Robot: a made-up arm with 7 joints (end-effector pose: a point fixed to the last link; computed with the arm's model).
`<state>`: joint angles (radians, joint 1 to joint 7).
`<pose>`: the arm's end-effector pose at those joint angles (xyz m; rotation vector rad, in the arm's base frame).
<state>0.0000 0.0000 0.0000 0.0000 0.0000 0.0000 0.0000</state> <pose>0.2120 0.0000 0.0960 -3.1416 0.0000 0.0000</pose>
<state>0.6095 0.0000 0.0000 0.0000 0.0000 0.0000 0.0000</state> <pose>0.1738 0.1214 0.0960 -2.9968 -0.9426 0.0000</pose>
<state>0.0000 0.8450 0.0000 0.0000 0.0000 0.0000 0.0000</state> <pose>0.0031 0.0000 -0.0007 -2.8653 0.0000 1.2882</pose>
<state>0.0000 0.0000 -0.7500 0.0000 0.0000 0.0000 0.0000</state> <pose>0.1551 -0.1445 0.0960 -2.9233 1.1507 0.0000</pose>
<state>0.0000 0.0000 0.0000 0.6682 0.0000 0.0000 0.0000</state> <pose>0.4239 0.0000 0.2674 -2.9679 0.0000 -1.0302</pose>
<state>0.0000 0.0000 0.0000 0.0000 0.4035 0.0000 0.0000</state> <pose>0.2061 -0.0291 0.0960 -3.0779 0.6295 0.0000</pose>
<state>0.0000 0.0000 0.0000 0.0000 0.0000 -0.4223 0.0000</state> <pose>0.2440 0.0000 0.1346 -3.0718 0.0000 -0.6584</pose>
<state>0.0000 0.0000 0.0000 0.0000 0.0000 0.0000 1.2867</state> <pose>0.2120 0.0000 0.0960 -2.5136 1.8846 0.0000</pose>
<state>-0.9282 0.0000 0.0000 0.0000 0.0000 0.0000 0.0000</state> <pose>0.1270 -0.1697 0.0960 -2.8093 1.4062 0.0000</pose>
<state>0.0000 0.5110 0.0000 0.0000 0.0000 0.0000 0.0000</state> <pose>0.0949 0.0000 0.0158 -3.0396 0.0000 0.7940</pose>
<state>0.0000 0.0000 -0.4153 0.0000 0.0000 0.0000 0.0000</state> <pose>0.1940 -0.0855 0.0960 -3.0741 0.6477 0.0000</pose>
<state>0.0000 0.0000 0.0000 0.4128 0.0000 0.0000 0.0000</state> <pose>0.3570 0.0000 0.1854 -3.0749 0.0000 -0.6438</pose>
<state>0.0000 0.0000 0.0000 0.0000 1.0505 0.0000 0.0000</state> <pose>0.1748 -0.0642 0.0960 -2.7181 1.5753 0.0000</pose>
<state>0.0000 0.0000 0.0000 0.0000 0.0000 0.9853 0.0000</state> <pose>0.1006 0.0000 0.0764 -2.7680 0.0000 1.4859</pose>
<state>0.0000 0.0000 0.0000 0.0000 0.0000 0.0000 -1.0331</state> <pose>0.2120 0.0000 0.0960 -2.7317 -1.5516 0.0000</pose>
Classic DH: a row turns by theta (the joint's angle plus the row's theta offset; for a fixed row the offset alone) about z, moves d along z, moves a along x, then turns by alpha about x. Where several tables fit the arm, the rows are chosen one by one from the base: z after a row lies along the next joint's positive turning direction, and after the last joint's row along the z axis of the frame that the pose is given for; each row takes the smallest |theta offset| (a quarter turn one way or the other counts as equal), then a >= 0, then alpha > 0; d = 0 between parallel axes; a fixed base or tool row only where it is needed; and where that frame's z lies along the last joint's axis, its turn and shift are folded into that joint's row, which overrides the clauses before.
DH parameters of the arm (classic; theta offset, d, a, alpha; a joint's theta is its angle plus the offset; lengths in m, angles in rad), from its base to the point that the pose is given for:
joint 1: 0 0.28 0 -1.5708
joint 2: 0 0 0 1.5708
joint 3: 0 0.207 0.071 1.5708
joint 4: 0 0 0.067 1.5708
joint 5: 0 0.297 0 1.5708
joint 6: 0 0 0.074 -1.5708
joint 7: 0 0.094 0 0

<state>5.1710 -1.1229 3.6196 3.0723 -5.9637 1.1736 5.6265</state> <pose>-0.3064 0.4936 0.4815 -0.4331 -2.0023 -0.0528</pose>
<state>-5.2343 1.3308 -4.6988 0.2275 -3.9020 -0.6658 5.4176</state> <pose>-0.1573 -0.0155 0.1768 1.9453 1.3951 -0.8396</pose>
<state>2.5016 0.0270 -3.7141 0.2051 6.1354 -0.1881 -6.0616</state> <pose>0.1205 -0.2788 0.1583 2.3241 -1.7412 0.5470</pose>
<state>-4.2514 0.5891 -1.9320 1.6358 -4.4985 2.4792 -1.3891</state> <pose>0.2410 0.3050 0.5490 -0.7669 -1.8335 -0.1216</pose>
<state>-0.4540 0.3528 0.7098 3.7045 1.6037 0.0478 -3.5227</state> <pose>-0.0076 -0.1957 0.7901 0.0192 -0.3691 1.3922</pose>
